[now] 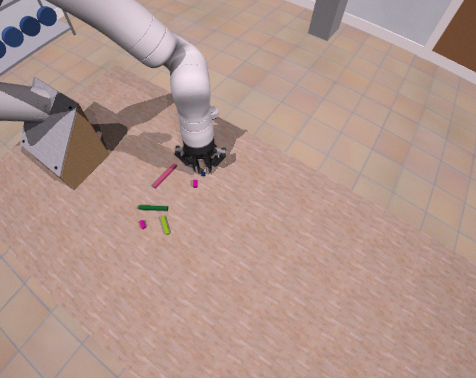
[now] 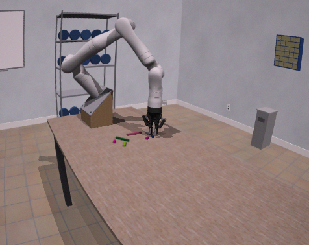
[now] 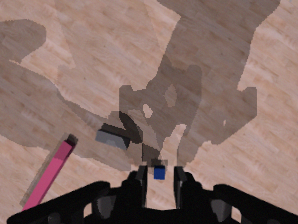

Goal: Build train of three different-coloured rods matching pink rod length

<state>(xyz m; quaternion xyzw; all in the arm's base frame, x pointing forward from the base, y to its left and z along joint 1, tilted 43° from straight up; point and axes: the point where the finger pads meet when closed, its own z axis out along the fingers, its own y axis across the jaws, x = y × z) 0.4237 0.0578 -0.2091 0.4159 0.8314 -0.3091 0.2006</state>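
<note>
Now: the blue rod 3 cm below my hand. Also, from my hand: green rod: 17 cm to the right, 4 cm behind, 3 cm below; pink rod: 8 cm behind, 7 cm to the right, 3 cm below; grey rod: 5 cm behind, 3 cm below.
</note>
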